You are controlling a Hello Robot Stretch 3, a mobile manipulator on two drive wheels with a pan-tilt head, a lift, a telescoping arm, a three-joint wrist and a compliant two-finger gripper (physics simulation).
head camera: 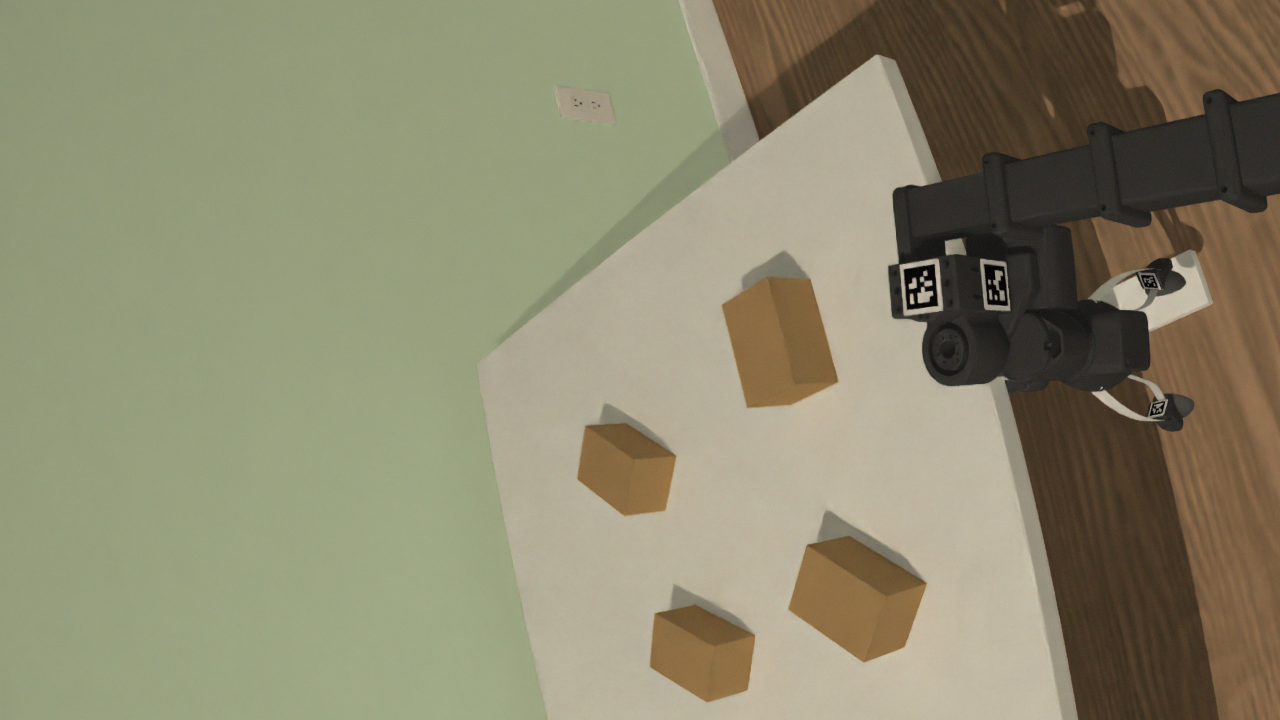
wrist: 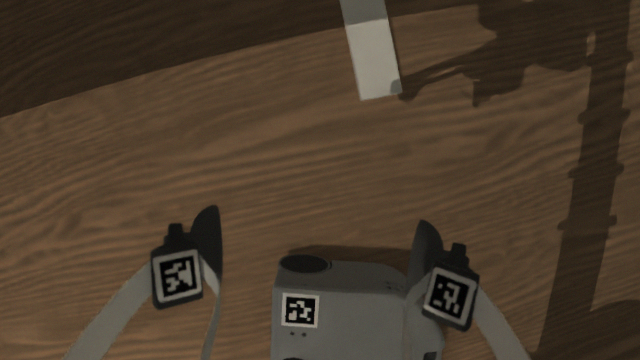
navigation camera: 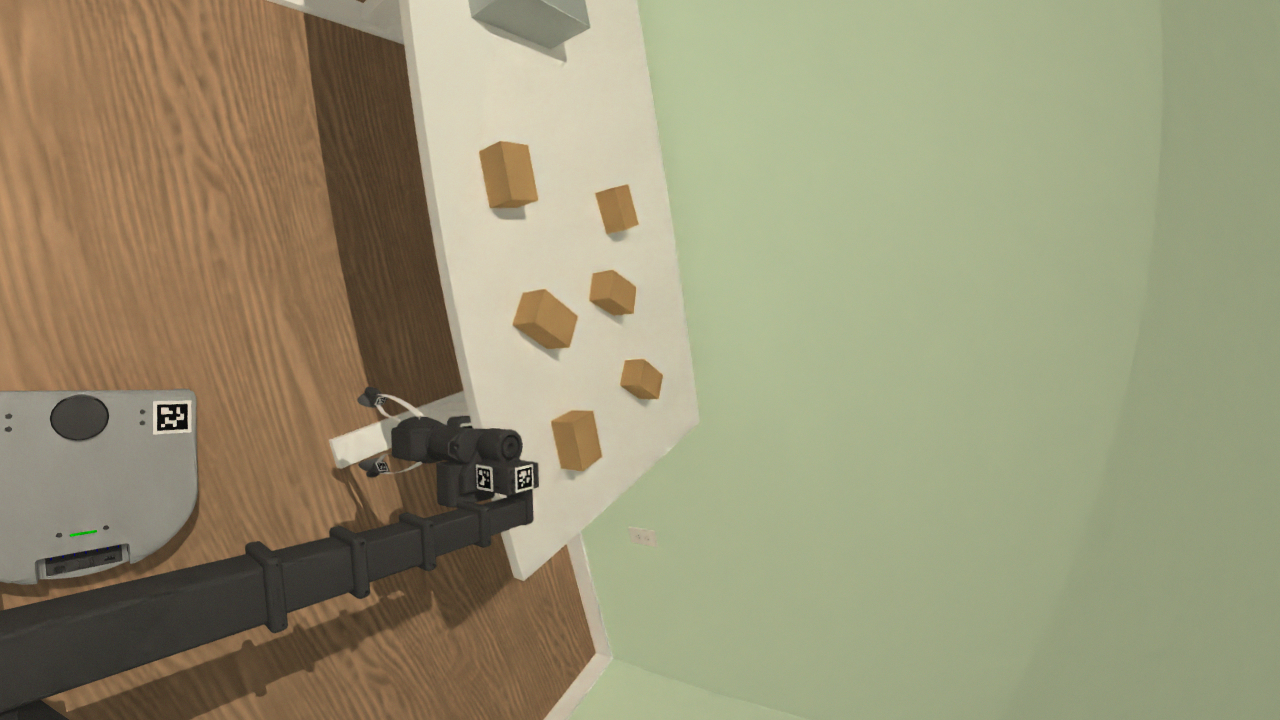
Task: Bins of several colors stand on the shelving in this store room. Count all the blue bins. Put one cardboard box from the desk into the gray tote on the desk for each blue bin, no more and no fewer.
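Frame: origin at the robot's base, x up, y ahead, z left, level; millimetres.
Where they show: gripper, between the fingertips: (head camera: 1177,344) (navigation camera: 365,431); robot's base, origin of its link: (navigation camera: 81,415).
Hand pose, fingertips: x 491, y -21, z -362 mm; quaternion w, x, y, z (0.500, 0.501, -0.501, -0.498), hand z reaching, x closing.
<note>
Each offset is from my fingertips to the top centre of the thing. "*": to the spot under its first point. Level surfaces: height alone.
The white desk {dx +229 mm} (head camera: 742,537) (navigation camera: 474,98) carries several brown cardboard boxes. One box {dx +279, dy -23, dz -261 mm} (head camera: 778,342) (navigation camera: 577,440) stands nearest the wrist. Others are a small box {dx +279, dy +83, dz -494 mm} (head camera: 626,470) (navigation camera: 641,379) by the wall side, a larger box {dx +279, dy +183, dz -184 mm} (head camera: 856,598) (navigation camera: 545,318) and a small box {dx +279, dy +260, dz -384 mm} (head camera: 702,653) (navigation camera: 613,292). Two more, a large box {dx +279, dy +403, dz -93 mm} (navigation camera: 508,175) and a small box {dx +279, dy +449, dz -402 mm} (navigation camera: 617,209), stand nearer the gray tote {* dx +294, dy +695, dz -97 mm} (navigation camera: 537,16), which is cut off at the top of the navigation view; its inside is hidden. My gripper (head camera: 1170,344) (navigation camera: 369,432) (wrist: 316,241) is open and empty, pointing away from the desk above the floor. No bins show.
The dark arm (head camera: 1154,170) (navigation camera: 214,600) reaches to the desk's front edge near its end. A white desk leg foot (navigation camera: 358,445) (wrist: 375,62) lies below the gripper. My gray base (navigation camera: 98,483) (wrist: 350,320) stands on the wood floor. A green wall (head camera: 268,358) (navigation camera: 895,358) runs behind the desk.
</note>
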